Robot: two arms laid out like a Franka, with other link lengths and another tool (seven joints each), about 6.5 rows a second.
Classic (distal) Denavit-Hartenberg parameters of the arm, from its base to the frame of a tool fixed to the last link. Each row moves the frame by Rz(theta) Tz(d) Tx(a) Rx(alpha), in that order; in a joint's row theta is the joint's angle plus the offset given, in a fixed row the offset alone. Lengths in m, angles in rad.
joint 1: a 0  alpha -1.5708  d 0.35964  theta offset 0
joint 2: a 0  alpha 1.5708  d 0  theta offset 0
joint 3: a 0.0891  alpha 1.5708  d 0.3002  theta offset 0
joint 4: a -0.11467  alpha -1.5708  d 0  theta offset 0
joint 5: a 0  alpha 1.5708  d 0.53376  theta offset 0
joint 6: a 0.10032  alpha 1.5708  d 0  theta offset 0
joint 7: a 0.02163  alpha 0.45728  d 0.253  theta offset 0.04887
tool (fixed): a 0  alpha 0  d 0.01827  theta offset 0
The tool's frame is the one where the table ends.
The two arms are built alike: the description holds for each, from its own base.
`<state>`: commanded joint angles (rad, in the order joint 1, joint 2, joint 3, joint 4, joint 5, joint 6, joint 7); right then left.
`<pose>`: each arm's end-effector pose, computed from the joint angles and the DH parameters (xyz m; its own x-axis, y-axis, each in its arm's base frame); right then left.
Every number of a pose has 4 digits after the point.
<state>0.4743 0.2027 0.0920 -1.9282 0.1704 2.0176 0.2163 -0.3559 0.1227 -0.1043 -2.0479 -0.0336 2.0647 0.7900</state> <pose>0.6175 0.4356 0.1717 0.9620 0.2231 -0.1572 0.1040 -0.8321 -0.5448 0.6390 -0.3377 0.1605 0.2830 -0.9583 -0.0404 -0.9043 -0.2526 -0.3440</pose>
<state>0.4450 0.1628 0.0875 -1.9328 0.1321 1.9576 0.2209 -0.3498 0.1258 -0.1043 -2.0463 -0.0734 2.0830 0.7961</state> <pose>0.6241 0.4029 0.1921 0.9635 0.2071 -0.1695 0.0938 -0.8547 -0.5106 0.6431 -0.3425 0.1617 0.3055 -0.9522 -0.0047 -0.8978 -0.2865 -0.3344</pose>
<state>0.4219 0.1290 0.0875 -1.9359 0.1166 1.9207 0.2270 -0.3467 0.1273 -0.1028 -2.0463 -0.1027 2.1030 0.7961</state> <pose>0.6287 0.3827 0.2115 0.9672 0.1878 -0.1711 0.0800 -0.8644 -0.4964 0.6479 -0.3461 0.1632 0.3272 -0.9446 0.0246 -0.8888 -0.3165 -0.3314</pose>
